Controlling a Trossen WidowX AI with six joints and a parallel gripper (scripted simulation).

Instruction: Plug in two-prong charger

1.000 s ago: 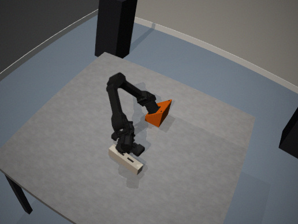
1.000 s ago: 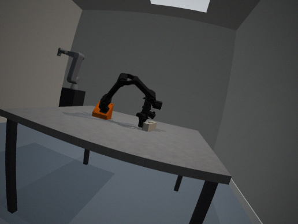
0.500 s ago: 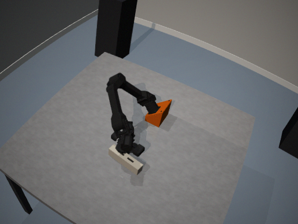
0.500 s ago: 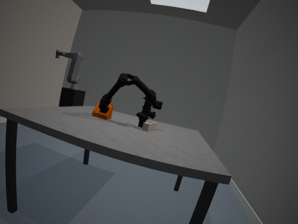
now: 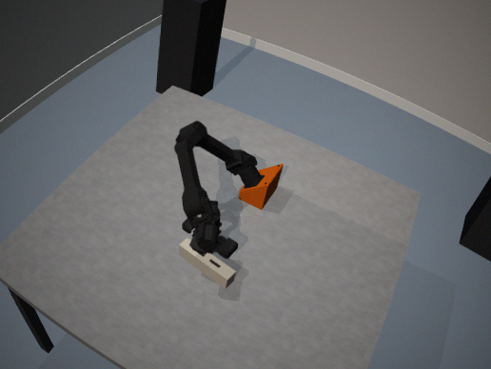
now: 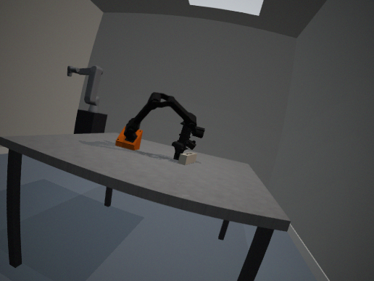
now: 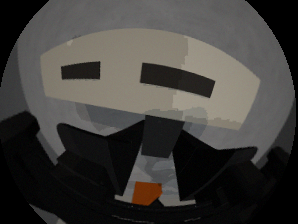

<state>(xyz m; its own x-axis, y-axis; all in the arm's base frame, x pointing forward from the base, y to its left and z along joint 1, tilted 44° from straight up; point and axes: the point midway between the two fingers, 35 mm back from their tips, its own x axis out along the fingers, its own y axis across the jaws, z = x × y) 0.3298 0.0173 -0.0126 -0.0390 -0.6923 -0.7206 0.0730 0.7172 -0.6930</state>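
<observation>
My gripper tip is 20 mm short of the dark charger and 10 mm below it.
</observation>
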